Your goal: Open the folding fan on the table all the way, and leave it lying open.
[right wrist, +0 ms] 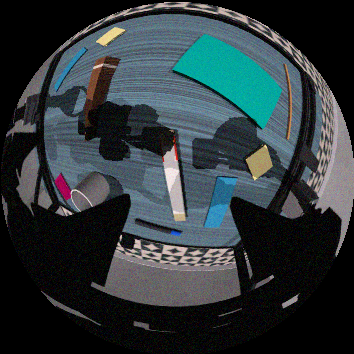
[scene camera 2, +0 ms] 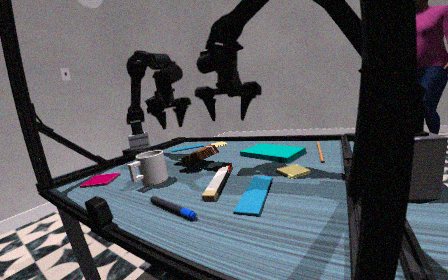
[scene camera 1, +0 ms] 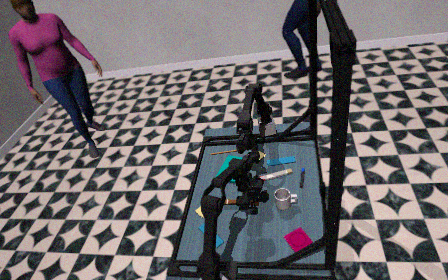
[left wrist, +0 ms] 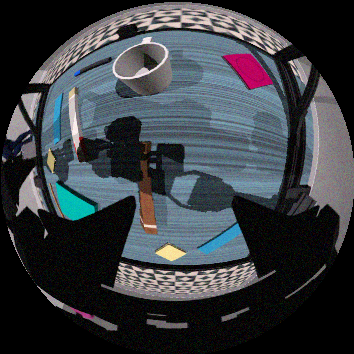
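Pixels of known places: left gripper, fingertip midpoint: [right wrist: 36, 136] [scene camera 2: 172, 128] [left wrist: 185, 201]; right gripper, fingertip midpoint: [right wrist: 181, 201] [scene camera 2: 227, 120] [left wrist: 31, 166]; left arm's base, origin of the base link: [scene camera 2: 138, 133]; right arm's base, origin of the base link: [right wrist: 307, 212] [scene camera 1: 266, 120].
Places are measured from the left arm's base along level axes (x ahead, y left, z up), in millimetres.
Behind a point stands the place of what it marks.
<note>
The folding fan [scene camera 1: 231, 202] @(z -67, x 379, y 269 mm) [scene camera 2: 200, 154] @(z -80, x 431, y 236 mm) [left wrist: 148, 210] @(z -68, x 394, y 259 mm) [right wrist: 100, 90] @(z -83, x 422, y 254 mm) is a brown wooden bar, folded shut, lying on the table; it has a white band near its wider end. Shadows cover part of it and hide its narrow end's details. My left gripper [scene camera 2: 173, 126] @(z 35, x 396, y 152 mm) [left wrist: 185, 201] @(z 35, x 396, y 152 mm) is open and empty, above the table near the fan and apart from it. My right gripper [scene camera 2: 228, 119] @(z 52, x 632, y 284 mm) [right wrist: 181, 201] @(z 52, x 632, y 284 mm) is open and empty, high above the table. In scene camera 1 the dark arms hide the fan's middle and blend with their fingers.
A white-and-red bar [scene camera 2: 217, 182] @(z -86, x 716, y 202 mm) [right wrist: 172, 175] @(z -85, x 659, y 235 mm) lies beside the fan. A grey mug [scene camera 2: 154, 167] @(z -47, x 591, y 62 mm) [left wrist: 160, 82] @(z -61, x 512, y 64 mm) stands nearby. A teal slab [scene camera 2: 272, 151] @(z -81, x 600, y 451 mm), blue strip [scene camera 2: 254, 195] @(z -93, x 814, y 249 mm), dark marker [scene camera 2: 172, 207] @(z -86, x 776, y 83 mm), magenta square [scene camera 2: 100, 180] @(z -92, x 445, y -124 mm), yellow pad [scene camera 2: 294, 171] @(z -91, x 771, y 396 mm) and orange stick [scene camera 2: 320, 151] @(z -92, x 693, y 581 mm) lie around.
</note>
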